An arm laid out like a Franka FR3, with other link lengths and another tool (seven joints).
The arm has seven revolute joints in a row. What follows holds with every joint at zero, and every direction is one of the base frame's. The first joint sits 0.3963 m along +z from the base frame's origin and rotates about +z. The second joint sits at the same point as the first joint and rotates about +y. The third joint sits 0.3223 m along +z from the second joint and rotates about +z. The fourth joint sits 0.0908 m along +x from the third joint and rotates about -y. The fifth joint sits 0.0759 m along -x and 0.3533 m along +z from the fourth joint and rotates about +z. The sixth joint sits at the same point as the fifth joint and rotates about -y. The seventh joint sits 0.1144 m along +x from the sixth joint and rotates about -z. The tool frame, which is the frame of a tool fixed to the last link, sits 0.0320 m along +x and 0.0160 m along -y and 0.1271 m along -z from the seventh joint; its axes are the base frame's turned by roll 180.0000, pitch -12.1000 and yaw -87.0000 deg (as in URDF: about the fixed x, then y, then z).
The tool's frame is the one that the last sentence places.
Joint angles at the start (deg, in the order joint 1, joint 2, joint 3, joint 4, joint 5, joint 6, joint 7):
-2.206, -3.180, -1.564, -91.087, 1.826, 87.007, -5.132
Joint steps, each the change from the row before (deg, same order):
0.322, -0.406, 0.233, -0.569, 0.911, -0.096, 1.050
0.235, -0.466, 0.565, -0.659, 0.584, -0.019, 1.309
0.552, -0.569, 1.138, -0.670, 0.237, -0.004, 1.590
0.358, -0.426, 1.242, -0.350, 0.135, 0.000, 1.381
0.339, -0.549, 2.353, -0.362, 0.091, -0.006, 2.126
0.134, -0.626, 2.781, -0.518, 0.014, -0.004, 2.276
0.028, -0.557, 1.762, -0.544, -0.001, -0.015, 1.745
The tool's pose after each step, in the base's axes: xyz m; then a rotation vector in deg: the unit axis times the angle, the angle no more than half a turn. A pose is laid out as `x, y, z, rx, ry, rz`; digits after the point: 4 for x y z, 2 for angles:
0.5646, -0.0393, 0.6808, 126.54, -117.85, 9.31
0.5619, -0.0305, 0.6796, 126.24, -118.53, 8.44
0.5588, -0.0139, 0.6793, 126.35, -118.37, 8.10
0.5562, 0.0017, 0.6804, 126.57, -118.12, 8.12
0.5519, 0.0278, 0.6824, 127.07, -117.44, 8.43
0.5457, 0.0557, 0.6836, 127.50, -116.55, 8.84
0.5401, 0.0725, 0.6839, 127.31, -116.31, 9.06

